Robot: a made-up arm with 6 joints. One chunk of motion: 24 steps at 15 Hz.
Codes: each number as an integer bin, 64 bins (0 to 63) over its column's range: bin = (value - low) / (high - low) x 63, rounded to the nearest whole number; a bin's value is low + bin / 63 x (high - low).
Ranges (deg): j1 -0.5..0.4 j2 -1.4..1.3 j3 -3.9..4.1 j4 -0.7..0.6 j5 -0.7..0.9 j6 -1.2..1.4
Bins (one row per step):
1: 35 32 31 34 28 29
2: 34 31 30 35 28 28
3: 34 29 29 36 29 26
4: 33 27 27 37 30 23
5: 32 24 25 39 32 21
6: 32 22 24 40 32 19
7: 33 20 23 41 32 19
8: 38 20 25 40 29 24
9: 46 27 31 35 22 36
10: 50 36 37 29 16 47
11: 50 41 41 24 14 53
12: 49 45 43 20 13 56
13: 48 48 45 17 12 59
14: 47 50 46 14 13 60
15: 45 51 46 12 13 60
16: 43 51 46 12 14 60
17: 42 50 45 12 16 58
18: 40 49 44 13 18 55
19: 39 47 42 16 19 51
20: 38 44 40 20 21 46
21: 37 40 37 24 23 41
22: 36 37 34 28 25 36
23: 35 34 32 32 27 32
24: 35 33 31 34 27 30
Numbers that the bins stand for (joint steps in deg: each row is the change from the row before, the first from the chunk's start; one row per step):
1: 0.000 -0.029 0.037 0.002 0.011 -0.003
2: -0.014 -0.071 -0.090 0.022 0.011 -0.044
3: -0.014 -0.157 -0.217 0.043 0.037 -0.127
4: -0.029 -0.243 -0.471 0.063 0.062 -0.251
5: -0.043 -0.371 -0.725 0.105 0.113 -0.333
6: -0.043 -0.457 -0.852 0.125 0.113 -0.416
7: -0.029 -0.543 -0.979 0.146 0.113 -0.416
8: 0.043 -0.543 -0.725 0.125 0.037 -0.210
9: 0.157 -0.243 0.037 0.022 -0.141 0.286
10: 0.214 0.143 0.798 -0.102 -0.294 0.740
11: 0.214 0.357 1.306 -0.205 -0.344 0.987
12: 0.200 0.529 1.560 -0.287 -0.370 1.111
13: 0.186 0.657 1.814 -0.349 -0.395 1.235
14: 0.171 0.743 1.941 -0.411 -0.370 1.276
15: 0.143 0.786 1.941 -0.452 -0.370 1.276
16: 0.114 0.786 1.941 -0.452 -0.344 1.276
17: 0.100 0.743 1.814 -0.452 -0.294 1.194
18: 0.071 0.700 1.687 -0.432 -0.243 1.070
19: 0.057 0.614 1.433 -0.370 -0.217 0.905
20: 0.043 0.486 1.179 -0.287 -0.167 0.698
21: 0.029 0.314 0.798 -0.205 -0.116 0.492
22: 0.014 0.186 0.417 -0.122 -0.065 0.286
23: 0.000 0.057 0.163 -0.040 -0.014 0.121
24: 0.000 0.014 0.037 0.002 -0.014 0.038

